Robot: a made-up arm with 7 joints.
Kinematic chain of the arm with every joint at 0, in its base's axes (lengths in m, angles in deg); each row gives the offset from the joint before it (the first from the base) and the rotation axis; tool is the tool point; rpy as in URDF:
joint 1: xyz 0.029 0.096 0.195 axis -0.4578 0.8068 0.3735
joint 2: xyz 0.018 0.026 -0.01 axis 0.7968 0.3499 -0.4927
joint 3: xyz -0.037 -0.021 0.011 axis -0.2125 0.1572 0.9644
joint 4: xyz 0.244 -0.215 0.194 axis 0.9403 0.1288 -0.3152
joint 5: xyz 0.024 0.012 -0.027 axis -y
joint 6: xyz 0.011 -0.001 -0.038 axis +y
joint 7: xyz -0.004 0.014 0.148 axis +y
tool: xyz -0.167 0.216 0.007 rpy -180 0 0
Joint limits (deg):
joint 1: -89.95..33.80
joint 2: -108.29..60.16
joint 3: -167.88..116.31
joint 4: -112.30..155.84
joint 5: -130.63..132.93
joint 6: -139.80..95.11
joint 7: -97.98..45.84
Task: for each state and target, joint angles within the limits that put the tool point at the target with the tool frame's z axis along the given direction. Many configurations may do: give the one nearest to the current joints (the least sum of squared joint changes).
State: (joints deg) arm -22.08 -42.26 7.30 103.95 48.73 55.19 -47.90
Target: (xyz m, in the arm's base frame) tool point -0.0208 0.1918 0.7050 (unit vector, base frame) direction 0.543 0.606 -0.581
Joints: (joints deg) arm -36.27 -30.69 21.58 64.58 43.69 47.15 -22.97
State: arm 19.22 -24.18 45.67 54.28 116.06 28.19 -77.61
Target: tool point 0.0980 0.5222 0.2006 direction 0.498 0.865 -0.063
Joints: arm 19.51 -13.82 60.71 22.00 93.56 66.01 -97.98
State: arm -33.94 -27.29 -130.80 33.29 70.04 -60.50 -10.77
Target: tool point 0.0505 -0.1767 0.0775 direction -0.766 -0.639 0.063
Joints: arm -62.42 -18.32 -88.50 -7.36 54.99 -71.20 -6.30
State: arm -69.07 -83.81 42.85 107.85 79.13 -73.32 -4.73
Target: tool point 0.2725 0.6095 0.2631 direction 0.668 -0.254 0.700
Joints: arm -75.10 -92.35 50.94 98.32 58.13 -55.72 4.42
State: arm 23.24 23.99 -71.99 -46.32 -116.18 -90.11 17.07
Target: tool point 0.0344 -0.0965 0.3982 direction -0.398 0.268 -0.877
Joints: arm 28.35 48.97 -90.09 -9.11 -123.42 -95.49 -35.66
